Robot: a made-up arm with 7 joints.
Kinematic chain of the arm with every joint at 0, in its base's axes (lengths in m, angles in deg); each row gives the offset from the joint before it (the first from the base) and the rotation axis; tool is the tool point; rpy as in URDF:
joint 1: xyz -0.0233 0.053 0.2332 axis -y
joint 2: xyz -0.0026 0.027 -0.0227 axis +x
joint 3: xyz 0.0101 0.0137 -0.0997 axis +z
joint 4: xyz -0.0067 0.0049 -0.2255 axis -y
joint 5: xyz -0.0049 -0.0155 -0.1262 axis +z
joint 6: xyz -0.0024 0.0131 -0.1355 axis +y
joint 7: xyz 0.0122 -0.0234 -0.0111 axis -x
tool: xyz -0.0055 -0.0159 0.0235 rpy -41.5 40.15 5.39
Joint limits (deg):
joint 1: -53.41..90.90
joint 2: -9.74..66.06
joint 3: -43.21..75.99
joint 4: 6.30..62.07
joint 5: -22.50..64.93
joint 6: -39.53..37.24
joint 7: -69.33..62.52
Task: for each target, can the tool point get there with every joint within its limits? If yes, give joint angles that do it. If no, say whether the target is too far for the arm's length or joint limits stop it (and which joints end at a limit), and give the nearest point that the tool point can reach.
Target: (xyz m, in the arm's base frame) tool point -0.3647 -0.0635 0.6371
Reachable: no: joint limits stop it (at a limit: joint 1, joint 2, joint 4, joint 5, joint 6) | nearest point 0.0326 0.5235 0.4509 | short by 0.733 m
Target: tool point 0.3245 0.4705 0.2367
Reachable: yes | joints 64.00 37.11 45.57 55.31 23.86 -17.10 37.02
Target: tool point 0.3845 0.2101 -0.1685
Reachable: yes | joints 26.42 9.62 24.36 43.81 -14.99 10.21 -59.25
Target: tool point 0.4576 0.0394 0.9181
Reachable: no: too far | nearest point 0.4249 0.0428 0.5040 | short by 0.415 m
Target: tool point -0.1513 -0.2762 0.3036
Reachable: no: joint limits stop it (at a limit: joint 1, joint 2, joint 3, joint 4, joint 6) | nearest point -0.2703 -0.1627 -0.1344 | short by 0.468 m
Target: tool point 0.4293 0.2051 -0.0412
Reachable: yes | joints 38.83 10.89 10.50 46.74 53.90 -2.25 38.75
